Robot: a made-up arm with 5 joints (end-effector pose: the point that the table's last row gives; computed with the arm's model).
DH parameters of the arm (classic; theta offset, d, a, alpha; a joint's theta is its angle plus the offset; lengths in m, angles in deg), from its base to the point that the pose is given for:
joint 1: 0 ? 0 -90
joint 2: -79.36 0 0.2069 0
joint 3: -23.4 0 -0.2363 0
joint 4: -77.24 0 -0.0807 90
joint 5: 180 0.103 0 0
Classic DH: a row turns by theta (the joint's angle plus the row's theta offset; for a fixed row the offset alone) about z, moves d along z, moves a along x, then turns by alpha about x.
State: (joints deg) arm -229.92 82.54 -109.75 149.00 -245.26
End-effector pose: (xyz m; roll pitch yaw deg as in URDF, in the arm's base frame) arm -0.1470 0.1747 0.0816 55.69 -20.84 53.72
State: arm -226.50 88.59 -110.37 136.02 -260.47
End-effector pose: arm -0.1453 0.1532 0.0294 65.46 -8.68 47.44
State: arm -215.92 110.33 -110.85 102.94 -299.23
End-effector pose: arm -0.0921 0.0667 -0.1046 75.84 28.48 47.22
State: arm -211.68 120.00 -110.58 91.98 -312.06
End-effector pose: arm -0.0458 0.0283 -0.1409 74.81 41.05 48.21
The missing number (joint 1, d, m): 0.2885
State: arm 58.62 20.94 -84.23 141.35 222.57
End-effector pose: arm 0.1321 0.2165 0.3075 -107.36 -46.10 161.31
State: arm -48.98 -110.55 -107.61 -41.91 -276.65
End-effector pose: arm -0.3299 0.3792 0.3401 80.00 6.55 -140.13
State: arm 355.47 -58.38 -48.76 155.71 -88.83
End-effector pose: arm 0.0278 -0.0022 0.4168 -131.44 0.88 84.70
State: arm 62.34 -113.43 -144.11 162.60 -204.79
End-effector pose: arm -0.1589 -0.3033 0.3307 -78.35 64.75 -17.10
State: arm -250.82 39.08 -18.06 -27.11 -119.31
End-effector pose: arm -0.0707 0.2031 0.0946 174.68 2.98 -131.65
